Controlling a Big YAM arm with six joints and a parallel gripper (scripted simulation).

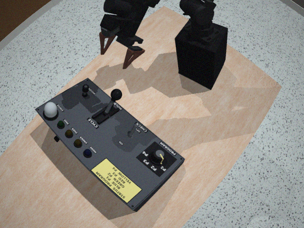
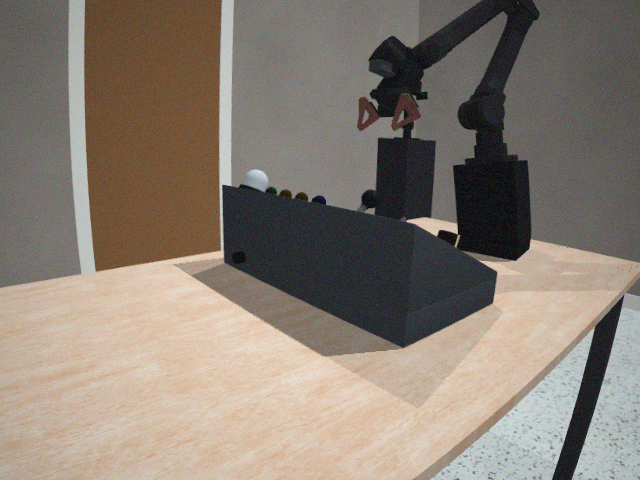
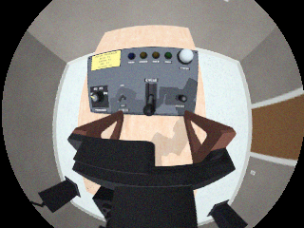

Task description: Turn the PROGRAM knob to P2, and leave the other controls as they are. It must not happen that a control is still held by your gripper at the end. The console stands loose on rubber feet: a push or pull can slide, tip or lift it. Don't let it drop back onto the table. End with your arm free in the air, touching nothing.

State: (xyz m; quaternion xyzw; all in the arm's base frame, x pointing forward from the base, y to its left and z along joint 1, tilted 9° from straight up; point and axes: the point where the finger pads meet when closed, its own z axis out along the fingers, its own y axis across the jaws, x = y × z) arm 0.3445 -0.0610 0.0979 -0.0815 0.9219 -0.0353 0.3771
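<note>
My gripper is now 70 mm short of the check toggle, 150 mm to the right of it and 200 mm above it. Round my hand: small knob: 100 mm ahead, 90 mm to the right, 190 mm below; then dark grey console: 120 mm ahead, 100 mm to the left, 210 mm below; then ball-topped lever: 60 mm ahead, 30 mm to the left, 180 mm below.
</note>
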